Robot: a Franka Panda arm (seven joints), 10 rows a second.
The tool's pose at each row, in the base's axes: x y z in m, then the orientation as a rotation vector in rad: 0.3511 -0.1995 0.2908 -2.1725 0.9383 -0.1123; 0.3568 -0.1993 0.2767 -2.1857 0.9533 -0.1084; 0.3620 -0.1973 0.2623 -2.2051 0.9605 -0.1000; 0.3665 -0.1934 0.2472 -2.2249 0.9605 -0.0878; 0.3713 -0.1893 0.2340 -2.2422 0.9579 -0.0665; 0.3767 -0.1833 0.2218 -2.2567 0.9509 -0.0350; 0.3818 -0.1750 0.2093 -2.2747 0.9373 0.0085; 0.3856 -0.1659 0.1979 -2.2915 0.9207 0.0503; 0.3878 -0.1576 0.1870 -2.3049 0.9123 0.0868; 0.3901 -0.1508 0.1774 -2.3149 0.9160 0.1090; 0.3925 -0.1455 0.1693 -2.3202 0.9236 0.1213; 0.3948 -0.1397 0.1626 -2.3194 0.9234 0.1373; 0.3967 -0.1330 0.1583 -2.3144 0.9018 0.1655
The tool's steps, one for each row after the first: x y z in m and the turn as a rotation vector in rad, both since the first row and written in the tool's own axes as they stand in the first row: 0.0069 0.0060 0.0122 -0.0171 0.0064 0.0067; 0.0122 0.0117 0.0255 -0.0385 0.0080 0.0077; 0.0160 0.0175 0.0402 -0.0592 0.0043 0.0050; 0.0195 0.0217 0.0538 -0.0794 -0.0069 0.0041; 0.0219 0.0240 0.0680 -0.0987 -0.0271 0.0042; 0.0227 0.0257 0.0837 -0.1229 -0.0567 0.0024; 0.0218 0.0271 0.0987 -0.1453 -0.0863 -0.0014; 0.0201 0.0294 0.1123 -0.1658 -0.1097 -0.0004; 0.0193 0.0314 0.1241 -0.1824 -0.1197 0.0051; 0.0192 0.0331 0.1339 -0.1930 -0.1230 0.0118; 0.0184 0.0337 0.1430 -0.1972 -0.1334 0.0165; 0.0162 0.0324 0.1508 -0.1962 -0.1613 0.0124
